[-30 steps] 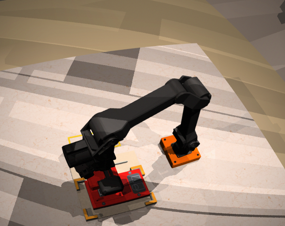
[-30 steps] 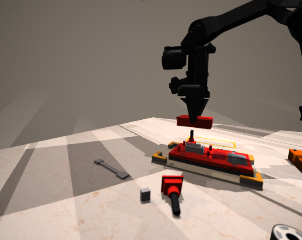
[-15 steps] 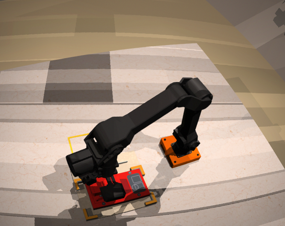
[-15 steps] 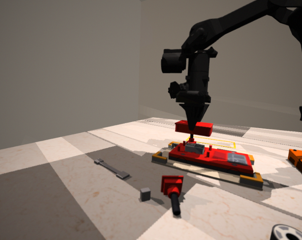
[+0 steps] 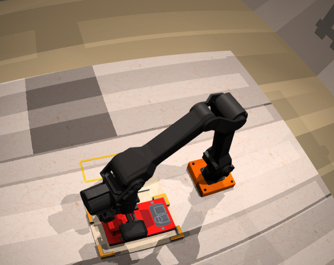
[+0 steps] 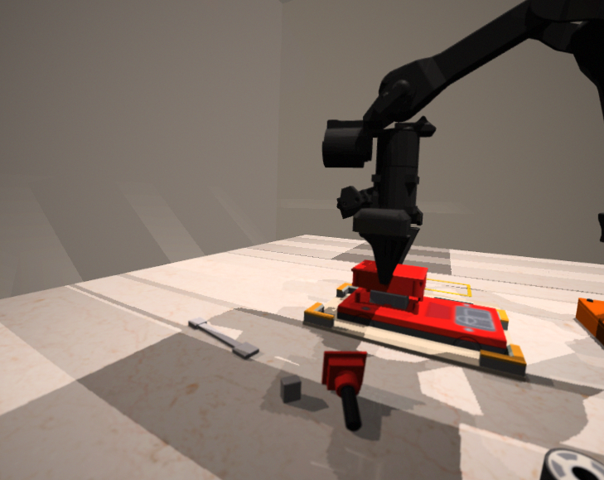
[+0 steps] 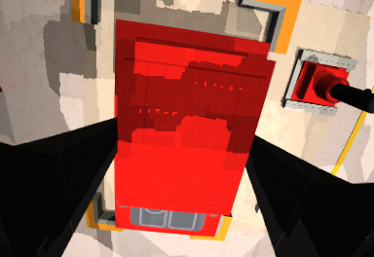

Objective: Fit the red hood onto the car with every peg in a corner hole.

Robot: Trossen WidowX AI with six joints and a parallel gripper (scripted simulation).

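The red hood is right at my gripper tip. Also, from my gripper tip: grey bar 170 mm ahead, 160 mm to the left, 60 mm below; grey engine block 40 mm below, 10 mm to the left; jig 50 mm below, 30 mm behind, 10 mm to the right.
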